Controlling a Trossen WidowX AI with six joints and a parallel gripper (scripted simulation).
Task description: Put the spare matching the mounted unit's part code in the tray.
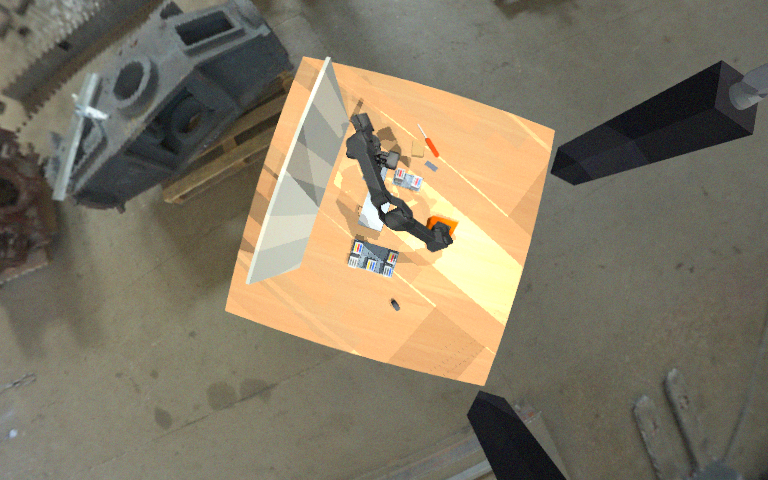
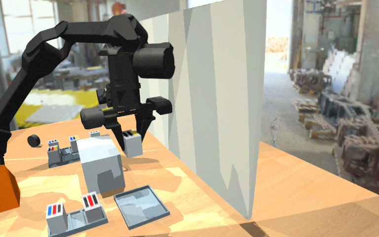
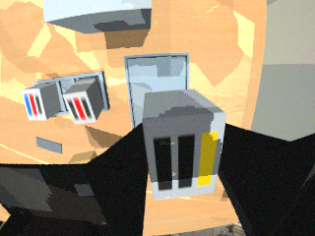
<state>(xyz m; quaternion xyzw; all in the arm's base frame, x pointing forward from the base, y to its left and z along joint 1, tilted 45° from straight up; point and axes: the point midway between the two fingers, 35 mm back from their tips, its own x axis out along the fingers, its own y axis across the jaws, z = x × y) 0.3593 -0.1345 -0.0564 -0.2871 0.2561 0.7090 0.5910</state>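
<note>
Right now my gripper tip is 20 mm to the left of the grey tray and 150 mm above it. Also, from my gripper tip: mounted unit 70 mm behind, 170 mm to the left, 100 mm below; wall panel 180 mm ahead, 180 mm to the left, 70 mm above; wooden block 140 mm behind, 170 mm to the right, 140 mm below.
</note>
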